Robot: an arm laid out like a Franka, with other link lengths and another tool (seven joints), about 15 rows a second.
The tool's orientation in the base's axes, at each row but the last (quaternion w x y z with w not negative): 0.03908, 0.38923, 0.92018, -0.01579; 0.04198, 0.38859, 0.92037, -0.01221; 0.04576, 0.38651, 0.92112, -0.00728; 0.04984, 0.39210, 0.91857, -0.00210; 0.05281, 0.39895, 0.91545, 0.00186; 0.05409, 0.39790, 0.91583, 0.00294; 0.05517, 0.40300, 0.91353, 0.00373; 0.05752, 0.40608, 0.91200, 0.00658
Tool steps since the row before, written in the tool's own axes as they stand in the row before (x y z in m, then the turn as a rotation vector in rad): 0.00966, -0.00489, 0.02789, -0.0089, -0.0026, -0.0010; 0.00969, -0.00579, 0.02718, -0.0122, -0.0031, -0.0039; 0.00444, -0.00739, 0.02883, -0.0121, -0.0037, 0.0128; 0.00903, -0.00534, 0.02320, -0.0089, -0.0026, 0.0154; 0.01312, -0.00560, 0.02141, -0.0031, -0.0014, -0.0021; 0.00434, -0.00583, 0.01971, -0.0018, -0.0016, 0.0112; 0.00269, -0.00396, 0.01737, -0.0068, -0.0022, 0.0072; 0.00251, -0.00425, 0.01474, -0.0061, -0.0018, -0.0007
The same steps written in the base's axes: -0.00855, 0.00184, -0.02861, 0.0043, -0.0081, 0.0017; -0.00903, 0.00138, -0.02798, 0.0060, -0.0107, 0.0049; -0.00609, -0.00343, -0.02927, 0.0068, -0.0118, -0.0117; -0.00797, 0.00181, -0.02411, 0.0056, -0.0089, -0.0146; -0.01086, 0.00494, -0.02279, 0.0009, -0.0031, 0.0023; -0.00519, -0.00156, -0.02030, 0.0012, -0.0028, -0.0110; -0.00291, -0.00135, -0.01773, 0.0037, -0.0068, -0.0066; -0.00319, -0.00150, -0.01514, 0.0026, -0.0057, 0.0012
